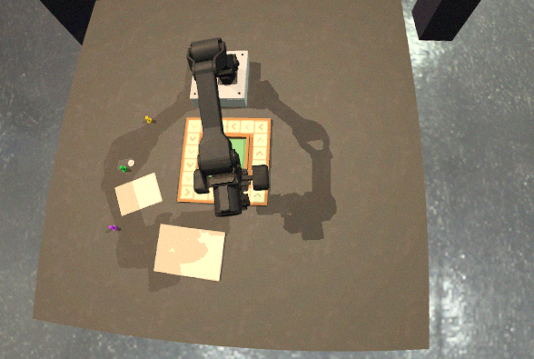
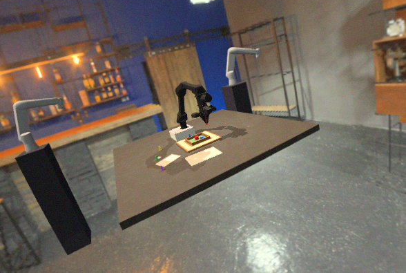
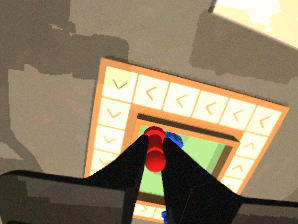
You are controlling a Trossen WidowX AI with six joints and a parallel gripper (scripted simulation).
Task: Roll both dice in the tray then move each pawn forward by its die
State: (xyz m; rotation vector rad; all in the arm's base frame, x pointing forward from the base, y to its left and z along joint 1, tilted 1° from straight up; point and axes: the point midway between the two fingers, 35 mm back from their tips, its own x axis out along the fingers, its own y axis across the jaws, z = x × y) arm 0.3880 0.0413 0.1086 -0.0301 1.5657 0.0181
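Right now the blue pawn is 23 cm behind my gripper tip, 7 cm to the right of it and 12 cm below it. The rest, counted from my gripper tip: green tray 12 cm behind, 6 cm to the right, 14 cm below; then red pawn 1 cm above; then white piece 12 cm behind, 38 cm to the right, 15 cm below.
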